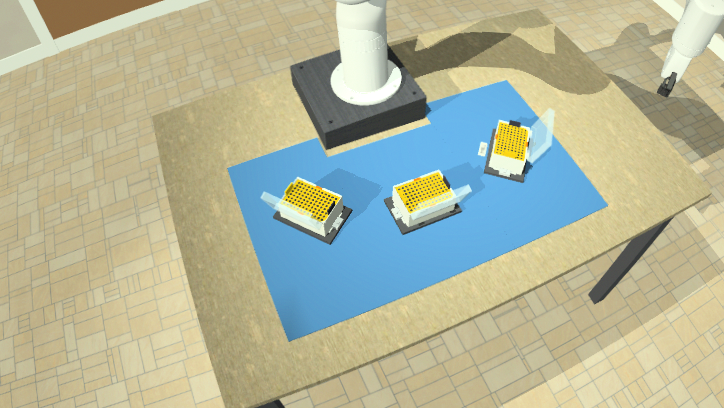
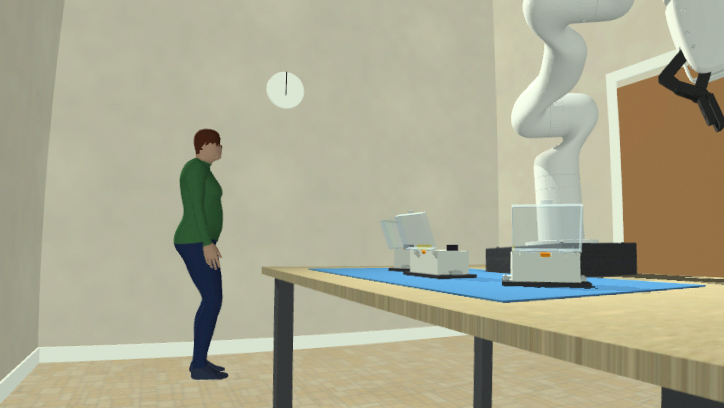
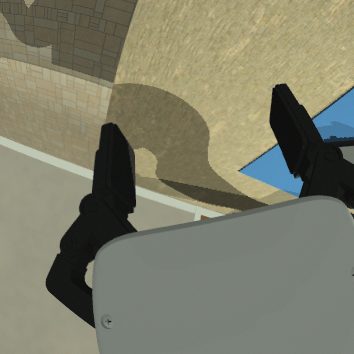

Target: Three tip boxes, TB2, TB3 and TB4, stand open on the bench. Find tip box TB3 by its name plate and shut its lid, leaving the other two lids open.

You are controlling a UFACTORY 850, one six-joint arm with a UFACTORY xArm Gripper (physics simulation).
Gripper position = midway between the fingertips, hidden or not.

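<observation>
Image 1 gives me my gripper (image 1: 666, 81) and a clear lid (image 1: 306, 217). In image 2 there's a clear lid (image 2: 414, 229) and another clear lid (image 2: 536, 228), and in image 3 you'd find my gripper (image 3: 197, 117) again.
</observation>
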